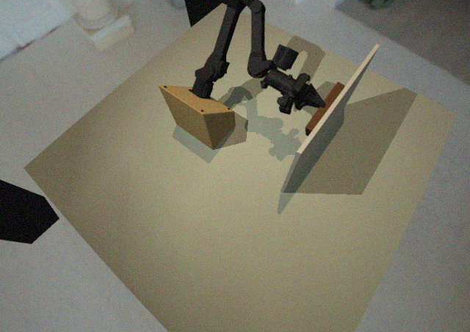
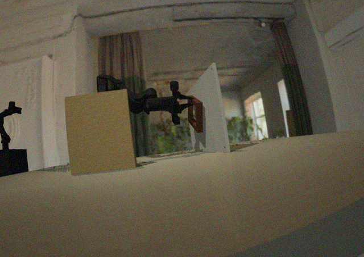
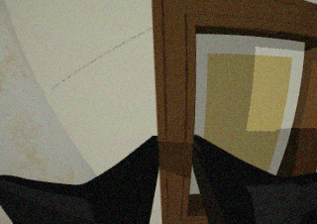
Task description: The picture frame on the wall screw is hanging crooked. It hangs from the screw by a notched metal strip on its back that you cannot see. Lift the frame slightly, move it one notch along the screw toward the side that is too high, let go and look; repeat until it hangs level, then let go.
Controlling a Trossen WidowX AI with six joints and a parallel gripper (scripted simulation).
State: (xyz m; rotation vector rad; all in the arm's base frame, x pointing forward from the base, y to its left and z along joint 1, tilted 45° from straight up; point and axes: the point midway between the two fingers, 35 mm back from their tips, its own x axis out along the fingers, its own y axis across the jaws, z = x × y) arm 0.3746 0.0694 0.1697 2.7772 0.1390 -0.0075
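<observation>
My gripper tip is 5 cm above the brown picture frame, 2 cm to the right of it and 1 cm short of it. From my gripper tip the other things lie so: white wall panel: 7 cm below, 2 cm ahead, 1 cm to the left.
</observation>
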